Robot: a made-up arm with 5 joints. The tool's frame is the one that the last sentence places.
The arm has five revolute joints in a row. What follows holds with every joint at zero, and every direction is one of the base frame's.
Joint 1 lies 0.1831 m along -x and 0.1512 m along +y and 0.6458 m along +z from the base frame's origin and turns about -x.
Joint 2 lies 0.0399 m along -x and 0.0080 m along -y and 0.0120 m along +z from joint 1 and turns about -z.
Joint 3 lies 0.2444 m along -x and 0.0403 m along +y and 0.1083 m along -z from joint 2 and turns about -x.
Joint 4 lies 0.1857 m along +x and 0.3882 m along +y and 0.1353 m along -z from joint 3 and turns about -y.
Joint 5 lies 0.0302 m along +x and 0.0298 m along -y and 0.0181 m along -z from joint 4 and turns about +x.
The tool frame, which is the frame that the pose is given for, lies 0.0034 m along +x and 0.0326 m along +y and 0.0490 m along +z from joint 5; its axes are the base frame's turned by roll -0.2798, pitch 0.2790 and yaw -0.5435 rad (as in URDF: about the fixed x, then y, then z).
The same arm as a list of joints. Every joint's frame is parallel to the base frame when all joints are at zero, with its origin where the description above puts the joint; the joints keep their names.
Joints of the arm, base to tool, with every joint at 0 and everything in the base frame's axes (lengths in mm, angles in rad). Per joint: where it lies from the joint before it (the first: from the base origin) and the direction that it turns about. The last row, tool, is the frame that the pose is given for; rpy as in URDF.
joint 1: offset -183.1 151.2 645.8 axis -x
joint 2: offset -39.9 -8.0 12.0 axis -z
joint 3: offset -244.4 40.3 -108.3 axis -x
joint 4: offset 185.7 388.2 -135.3 axis -y
joint 5: offset 30.2 -29.8 -18.1 axis +x
tool: offset 3.4 32.6 49.0 rpy -0.2798 0.2790 -0.5435

